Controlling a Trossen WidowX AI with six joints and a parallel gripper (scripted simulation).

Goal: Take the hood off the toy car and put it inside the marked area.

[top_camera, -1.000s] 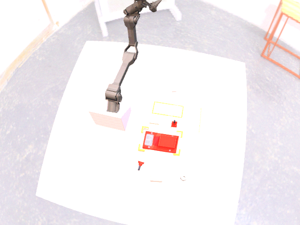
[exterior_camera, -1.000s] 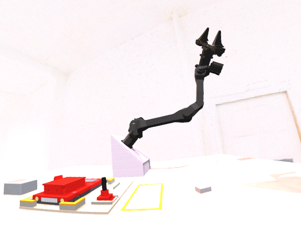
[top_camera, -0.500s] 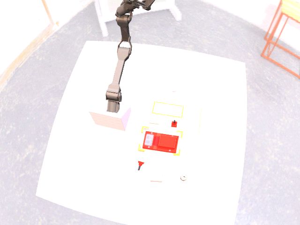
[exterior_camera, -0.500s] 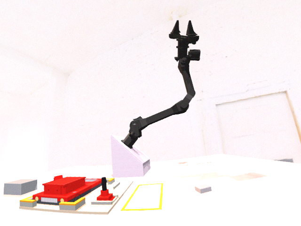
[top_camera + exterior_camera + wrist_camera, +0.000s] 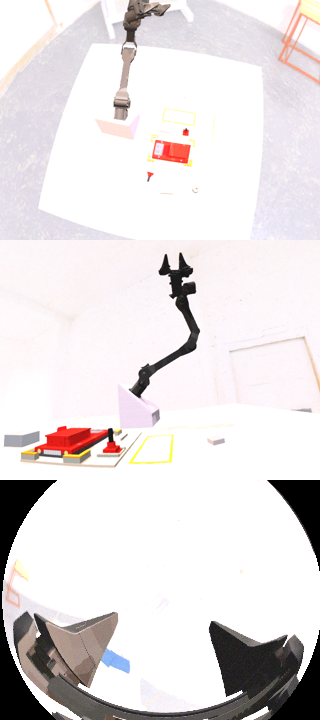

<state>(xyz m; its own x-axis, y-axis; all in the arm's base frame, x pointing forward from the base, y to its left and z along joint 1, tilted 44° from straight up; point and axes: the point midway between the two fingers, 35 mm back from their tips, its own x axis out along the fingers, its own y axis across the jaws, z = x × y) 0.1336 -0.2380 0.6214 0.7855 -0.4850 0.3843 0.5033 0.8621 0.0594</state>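
My gripper tip is now 10 cm short of the hood, 37 cm to the left of it and 72 cm above it.
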